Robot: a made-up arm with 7 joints.
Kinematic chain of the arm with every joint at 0, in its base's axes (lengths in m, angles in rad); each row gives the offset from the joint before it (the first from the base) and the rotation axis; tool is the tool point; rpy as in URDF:
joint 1: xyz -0.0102 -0.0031 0.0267 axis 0 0.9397 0.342
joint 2: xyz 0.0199 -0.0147 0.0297 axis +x
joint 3: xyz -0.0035 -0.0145 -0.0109 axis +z
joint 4: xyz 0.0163 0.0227 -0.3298 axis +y
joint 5: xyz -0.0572 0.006 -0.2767 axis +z
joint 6: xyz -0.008 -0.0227 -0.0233 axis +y
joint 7: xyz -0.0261 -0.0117 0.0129 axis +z
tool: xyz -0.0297 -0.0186 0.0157 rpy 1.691 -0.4 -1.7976
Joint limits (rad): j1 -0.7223..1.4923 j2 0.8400..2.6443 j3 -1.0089..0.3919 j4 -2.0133..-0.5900 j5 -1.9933..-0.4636 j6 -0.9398..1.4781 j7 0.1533..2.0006
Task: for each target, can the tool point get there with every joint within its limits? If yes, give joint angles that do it. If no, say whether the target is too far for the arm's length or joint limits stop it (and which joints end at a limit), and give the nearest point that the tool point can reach.
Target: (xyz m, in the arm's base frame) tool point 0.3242 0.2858 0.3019
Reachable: yes | joints 0.1114 2.2057 0.0957 -1.8267 -1.3534 0.3795 0.9116
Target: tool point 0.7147 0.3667 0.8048
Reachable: no: too far | nearest point 0.4255 0.2759 0.5150 | short by 0.419 m
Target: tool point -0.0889 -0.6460 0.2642
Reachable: no: joint limits stop it (at a limit: joint 1, joint 2, joint 3, joint 4, joint 5, joint 6, joint 7) | nearest point -0.0402 -0.1118 0.4983 | short by 0.585 m
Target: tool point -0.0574 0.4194 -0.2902
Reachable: yes | joints 0.8839 1.2938 -0.3174 -1.6717 -0.6808 -0.4684 1.1953
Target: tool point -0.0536 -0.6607 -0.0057
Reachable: no: joint limits stop it (at a limit: joint 1, joint 2, joint 3, joint 4, joint 5, joint 6) | nearest point -0.3401 -0.0691 -0.1956 | short by 0.684 m
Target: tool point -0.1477 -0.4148 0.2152
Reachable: no: joint limits stop it (at a limit: joint 1, joint 2, joint 3, joint 4, joint 5, joint 7) | nearest point -0.0526 -0.1049 0.4920 | short by 0.426 m
